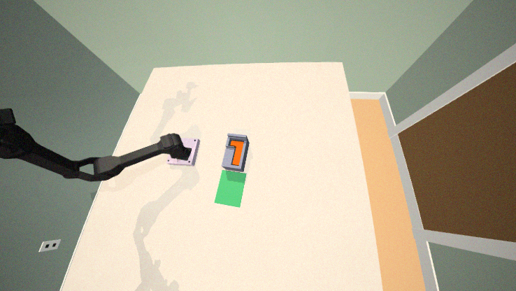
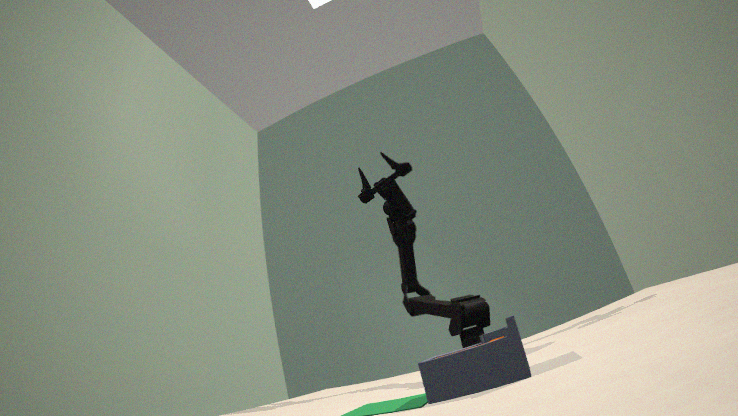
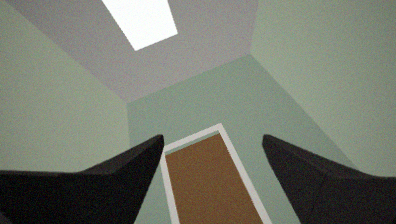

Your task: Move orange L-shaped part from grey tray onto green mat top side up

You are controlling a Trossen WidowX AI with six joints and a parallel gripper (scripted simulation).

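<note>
My gripper tip is now 30 cm short of the orange L-shaped part, 19 cm to the right of it and 61 cm above it. Round my gripper tip: green mat (29 cm ahead, 2 cm to the left, 67 cm below).
</note>
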